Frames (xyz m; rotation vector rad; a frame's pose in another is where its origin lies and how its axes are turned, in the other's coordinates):
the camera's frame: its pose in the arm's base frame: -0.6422 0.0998 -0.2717 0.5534 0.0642 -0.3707
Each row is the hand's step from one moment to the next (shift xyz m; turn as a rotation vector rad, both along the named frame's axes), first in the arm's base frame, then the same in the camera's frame.
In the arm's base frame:
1: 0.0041 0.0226 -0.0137 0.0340 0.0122 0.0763
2: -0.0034 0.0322 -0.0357 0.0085 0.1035 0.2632
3: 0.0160 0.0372 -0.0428 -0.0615 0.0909 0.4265
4: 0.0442 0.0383 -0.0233 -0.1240 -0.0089 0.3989
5: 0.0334 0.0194 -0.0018 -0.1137 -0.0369 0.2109
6: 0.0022 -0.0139 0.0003 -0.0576 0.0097 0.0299
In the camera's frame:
1: -0.0014 0.0124 -0.0237 0.0156 0.0601 0.0572
2: -0.0080 0.0062 -0.0471 -0.0675 0.2165 0.1692
3: 0.0095 0.0136 -0.0565 -0.1545 0.2632 0.3175
4: 0.0324 0.0344 -0.0416 -0.1758 0.1483 0.3488
5: 0.0251 0.0264 -0.0130 -0.1273 0.0357 0.2032
6: 0.0065 -0.0100 0.0075 -0.0616 0.0018 0.0226

